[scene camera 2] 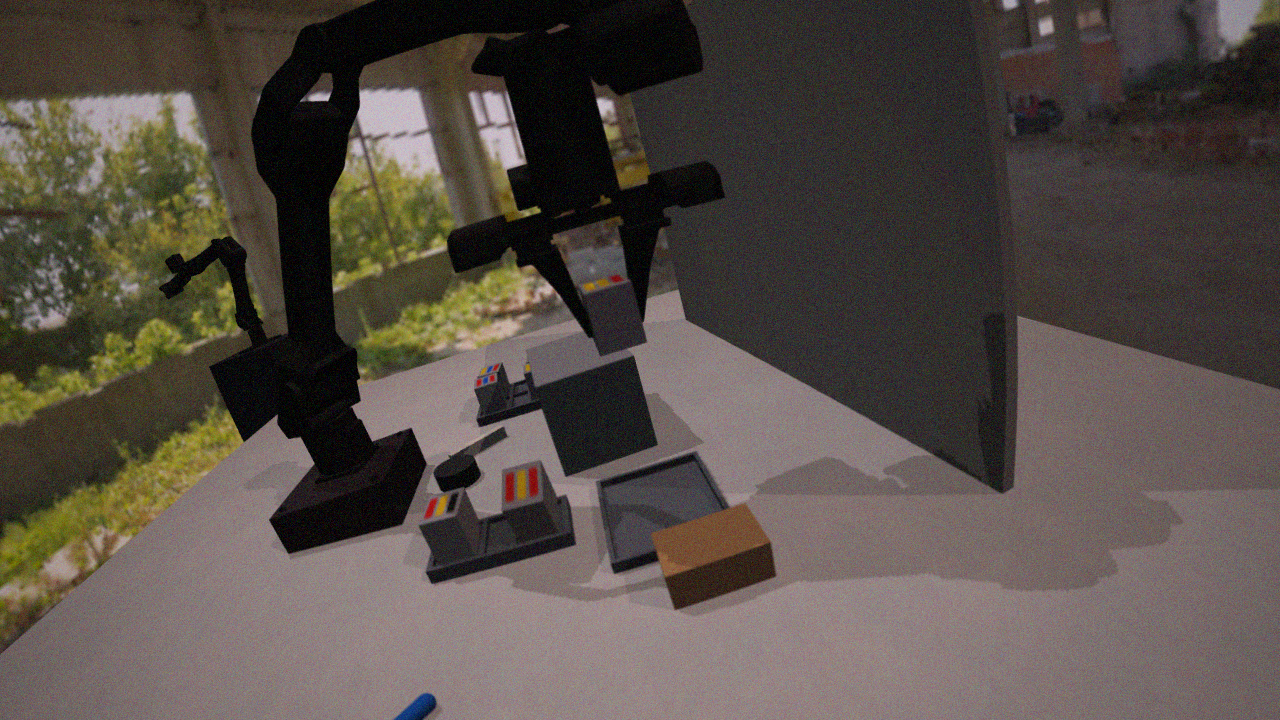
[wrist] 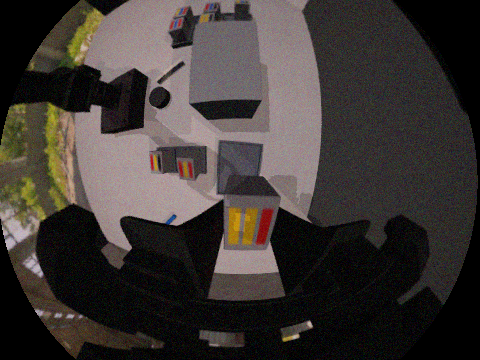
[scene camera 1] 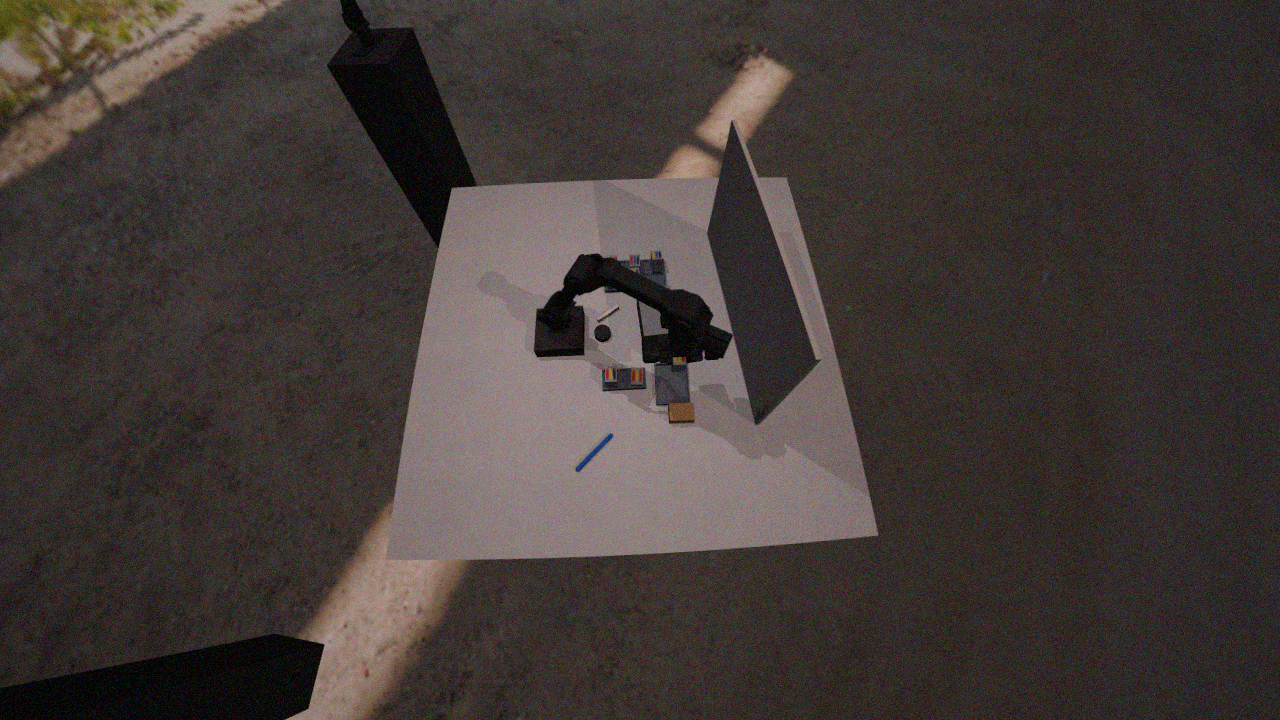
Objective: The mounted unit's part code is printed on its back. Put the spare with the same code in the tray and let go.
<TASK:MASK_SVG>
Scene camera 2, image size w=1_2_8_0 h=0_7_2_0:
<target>my gripper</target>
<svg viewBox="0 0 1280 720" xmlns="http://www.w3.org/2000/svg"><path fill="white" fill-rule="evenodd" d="M581 104L544 113L517 126L527 164L507 169L511 190L519 211L537 206L541 212L508 223L505 215L499 215L454 229L448 237L447 250L455 273L500 260L507 248L516 251L517 267L534 266L569 307L588 338L594 336L588 315L556 244L551 245L552 234L620 215L623 225L617 228L624 251L627 278L632 282L641 320L644 322L650 268L659 231L671 225L671 218L664 217L662 209L674 205L682 208L723 199L725 194L719 173L708 161L648 175L647 184L621 190L599 107L596 104ZM575 211L574 213L560 216L563 212L570 211L573 209ZM611 200L610 203L591 208L591 206L600 202L601 195L604 195L605 199L610 198Z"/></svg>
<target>black disc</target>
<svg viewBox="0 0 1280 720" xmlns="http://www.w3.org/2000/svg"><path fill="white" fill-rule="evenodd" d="M473 455L454 456L442 462L434 469L434 476L440 491L447 492L461 487L468 488L480 478L481 471Z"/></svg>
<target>brown box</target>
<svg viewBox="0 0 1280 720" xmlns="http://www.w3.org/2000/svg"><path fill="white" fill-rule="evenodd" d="M745 503L651 533L654 548L675 610L734 592L776 576L771 541L767 538L766 533L762 530L760 524Z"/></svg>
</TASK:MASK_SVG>
